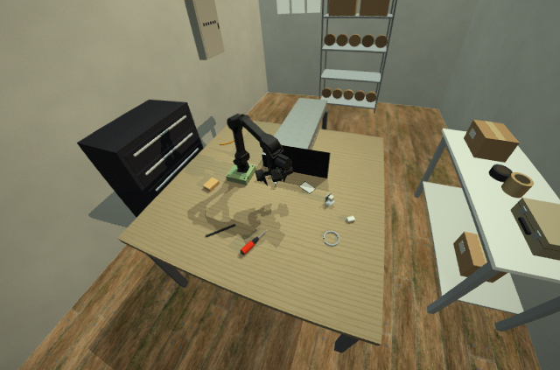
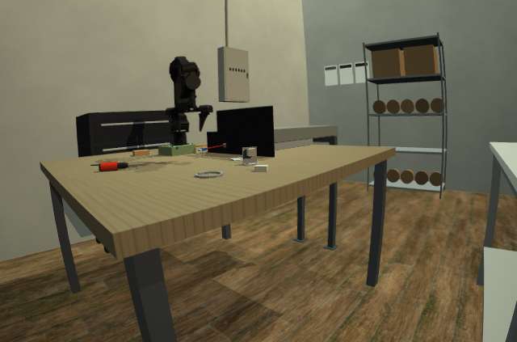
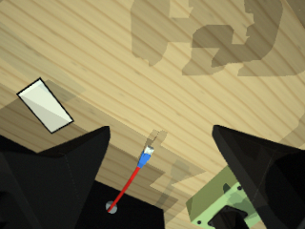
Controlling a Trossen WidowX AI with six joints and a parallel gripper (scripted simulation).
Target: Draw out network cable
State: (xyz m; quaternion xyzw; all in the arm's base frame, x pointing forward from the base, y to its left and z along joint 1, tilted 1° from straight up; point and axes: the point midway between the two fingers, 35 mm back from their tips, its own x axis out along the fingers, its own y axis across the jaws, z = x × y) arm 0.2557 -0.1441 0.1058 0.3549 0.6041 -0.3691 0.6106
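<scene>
Now: the clear plug 3 cm behind my hand, 9 cm to the left of it and 11 cm below it. Round my hand: white rectangle 16 cm ahead, 10 cm to the left, 15 cm below; black pen 23 cm behind, 27 cm to the right, 15 cm below; red screwdriver 3 cm behind, 30 cm to the right, 13 cm below.
</scene>
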